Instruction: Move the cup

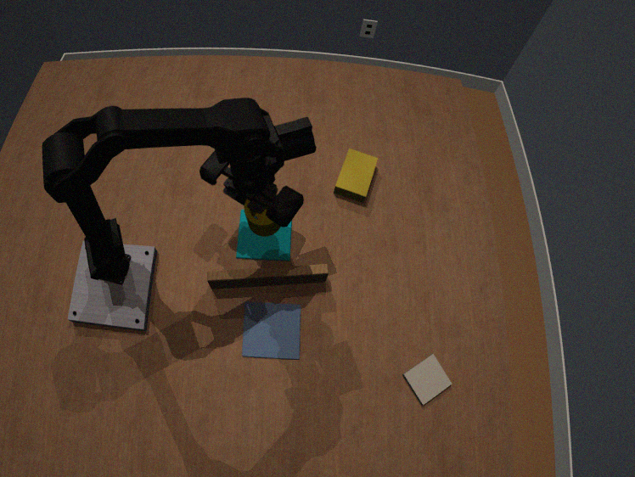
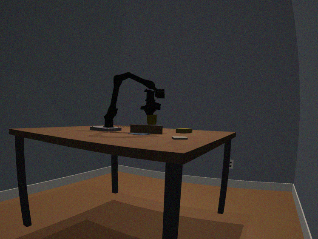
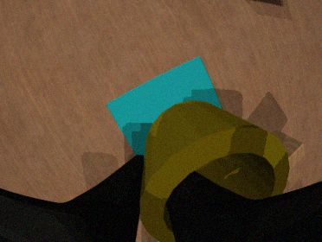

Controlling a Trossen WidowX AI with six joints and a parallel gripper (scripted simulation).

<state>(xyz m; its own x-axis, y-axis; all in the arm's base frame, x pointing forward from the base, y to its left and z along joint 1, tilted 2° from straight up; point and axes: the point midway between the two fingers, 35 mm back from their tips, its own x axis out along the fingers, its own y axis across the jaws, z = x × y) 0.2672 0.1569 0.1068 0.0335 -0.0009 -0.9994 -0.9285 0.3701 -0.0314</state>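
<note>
Now: gripper tip 10 cm above the teal pad, 3 cm short of it and 1 cm to the left of it. Also, from my gripper tip: yellow cup (2 cm ahead, 1 cm to the right); then blue pad (21 cm to the right, 10 cm below, 8 cm ahead); then low wall (11 cm to the right, 7 cm below, 5 cm ahead).
</note>
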